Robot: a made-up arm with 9 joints. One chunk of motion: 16 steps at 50 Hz.
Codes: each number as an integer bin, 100 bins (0 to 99) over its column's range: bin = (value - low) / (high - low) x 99, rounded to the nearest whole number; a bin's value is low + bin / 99 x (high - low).
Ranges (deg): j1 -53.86..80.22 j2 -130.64..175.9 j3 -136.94..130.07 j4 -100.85..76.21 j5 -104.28..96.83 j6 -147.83..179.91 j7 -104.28..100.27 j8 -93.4..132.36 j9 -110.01..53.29
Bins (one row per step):
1: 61 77 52 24 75 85 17 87 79
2: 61 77 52 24 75 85 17 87 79
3: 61 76 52 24 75 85 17 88 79
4: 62 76 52 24 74 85 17 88 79
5: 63 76 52 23 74 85 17 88 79
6: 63 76 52 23 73 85 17 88 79
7: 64 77 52 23 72 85 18 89 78
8: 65 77 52 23 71 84 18 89 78
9: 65 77 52 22 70 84 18 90 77
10: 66 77 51 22 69 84 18 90 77
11: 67 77 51 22 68 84 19 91 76
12: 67 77 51 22 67 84 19 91 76
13: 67 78 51 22 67 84 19 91 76
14: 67 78 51 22 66 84 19 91 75
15: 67 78 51 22 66 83 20 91 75
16: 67 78 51 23 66 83 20 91 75
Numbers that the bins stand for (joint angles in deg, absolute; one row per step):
1: 28.75 107.78 3.31 -57.93 48.08 133.56 -69.16 105.00 20.30
2: 28.75 107.78 3.31 -57.93 48.08 133.56 -69.16 105.00 20.30
3: 28.75 104.68 3.31 -57.93 48.08 133.56 -69.16 107.28 20.30
4: 30.11 104.68 3.31 -57.93 46.04 133.56 -69.16 107.28 20.30
5: 31.46 104.68 3.31 -59.71 46.04 133.56 -69.16 107.28 20.30
6: 31.46 104.68 3.31 -59.71 44.01 133.56 -69.16 107.28 20.30
7: 32.82 107.78 3.31 -59.71 41.98 133.56 -67.09 109.56 18.65
8: 34.17 107.78 3.31 -59.71 39.95 130.25 -67.09 109.56 18.65
9: 34.17 107.78 3.31 -61.50 37.92 130.25 -67.09 111.84 17.00
10: 35.53 107.78 0.61 -61.50 35.89 130.25 -67.09 111.84 17.00
11: 36.88 107.78 0.61 -61.50 33.86 130.25 -65.02 114.12 15.35
12: 36.88 107.78 0.61 -61.50 31.82 130.25 -65.02 114.12 15.35
13: 36.88 110.88 0.61 -61.50 31.82 130.25 -65.02 114.12 15.35
14: 36.88 110.88 0.61 -61.50 29.79 130.25 -65.02 114.12 13.70
15: 36.88 110.88 0.61 -61.50 29.79 126.94 -62.96 114.12 13.70
16: 36.88 110.88 0.61 -59.71 29.79 126.94 -62.96 114.12 13.70

